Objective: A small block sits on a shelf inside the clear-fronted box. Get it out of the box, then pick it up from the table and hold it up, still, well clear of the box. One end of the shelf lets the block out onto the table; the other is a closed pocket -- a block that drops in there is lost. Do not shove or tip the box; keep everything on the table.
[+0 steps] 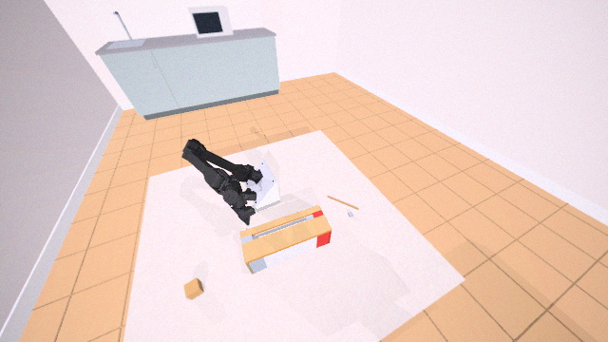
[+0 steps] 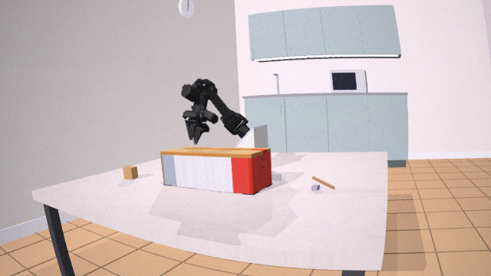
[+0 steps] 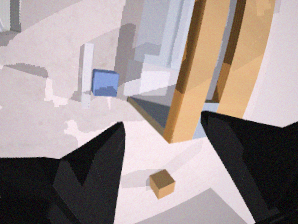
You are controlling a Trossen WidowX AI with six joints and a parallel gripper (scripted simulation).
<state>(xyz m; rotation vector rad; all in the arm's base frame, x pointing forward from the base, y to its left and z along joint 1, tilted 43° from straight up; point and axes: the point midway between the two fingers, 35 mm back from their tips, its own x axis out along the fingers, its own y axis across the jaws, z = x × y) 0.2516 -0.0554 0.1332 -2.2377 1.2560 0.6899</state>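
The blue block lies 130 mm below my gripper tip and 20 mm behind it. Round my gripper tip: tan cube: 270 mm to the right, 130 mm ahead, 120 mm below; box: 150 mm to the left, 80 mm below, 70 mm ahead; thin wooden stick: 520 mm to the left, 140 mm below, 30 mm ahead.
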